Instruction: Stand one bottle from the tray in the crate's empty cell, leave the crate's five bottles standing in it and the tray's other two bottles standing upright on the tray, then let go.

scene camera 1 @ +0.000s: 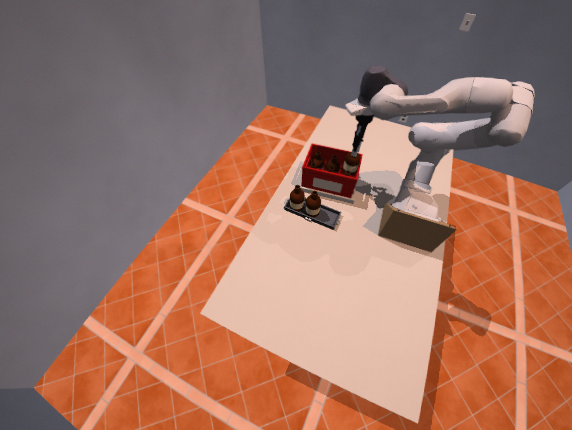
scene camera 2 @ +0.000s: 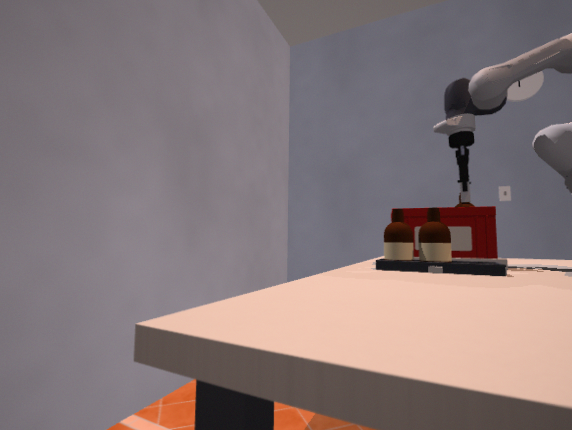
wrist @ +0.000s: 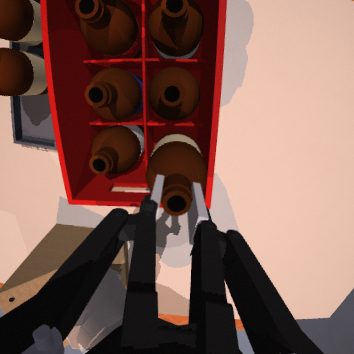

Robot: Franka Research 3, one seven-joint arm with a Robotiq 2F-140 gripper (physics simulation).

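Note:
My gripper (scene camera 1: 355,151) (scene camera 2: 465,196) (wrist: 175,189) is shut on the neck of a brown bottle (scene camera 1: 351,165) (scene camera 2: 466,205) (wrist: 177,157) with a cream label. This bottle is partly inside a corner cell of the red crate (scene camera 1: 346,187) (scene camera 2: 484,235) (wrist: 61,115), and its upper part shows above the rim in scene camera 1. Its base is hidden. The other cells hold several brown bottles (wrist: 107,30) (scene camera 1: 317,160), standing. Two bottles (scene camera 1: 296,198) (scene camera 1: 313,204) (scene camera 2: 398,240) (scene camera 2: 435,240) (wrist: 15,20) (wrist: 16,72) stand upright on the dark tray (scene camera 1: 327,220) (scene camera 2: 470,268) (wrist: 16,120).
The tray lies beside the crate's long side. A brown board (scene camera 1: 415,230) (wrist: 45,255) stands by the arm's base (scene camera 1: 415,207). The table (scene camera 1: 325,300) (scene camera 2: 325,310) ends at an edge beyond the tray, with tiled floor (scene camera 1: 165,280) below. Thin dividers (wrist: 144,75) separate the crate's cells.

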